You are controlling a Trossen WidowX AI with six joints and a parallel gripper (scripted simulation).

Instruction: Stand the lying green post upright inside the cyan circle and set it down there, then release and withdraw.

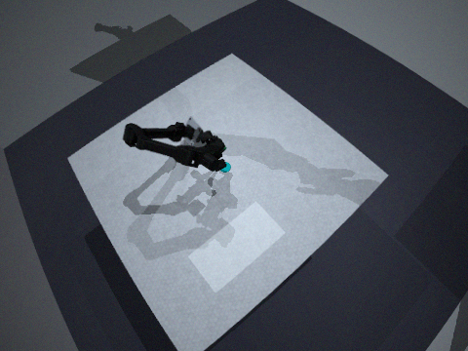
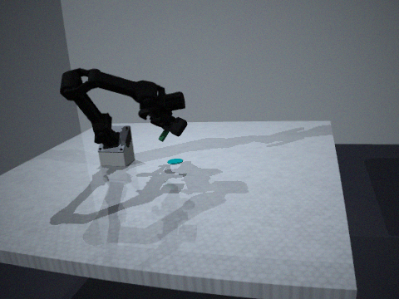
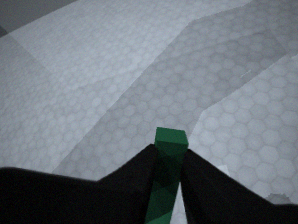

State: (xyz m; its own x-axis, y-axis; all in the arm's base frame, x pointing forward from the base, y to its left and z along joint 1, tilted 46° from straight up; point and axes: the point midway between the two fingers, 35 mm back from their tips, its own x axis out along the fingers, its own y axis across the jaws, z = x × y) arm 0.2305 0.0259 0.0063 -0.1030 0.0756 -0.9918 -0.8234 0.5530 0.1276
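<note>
The cyan circle is 12 cm below my gripper tip, 3 cm to the right of it and 2 cm ahead of it. Also, from my gripper tip: green post (2 cm below, 1 cm to the right, 1 cm behind).
</note>
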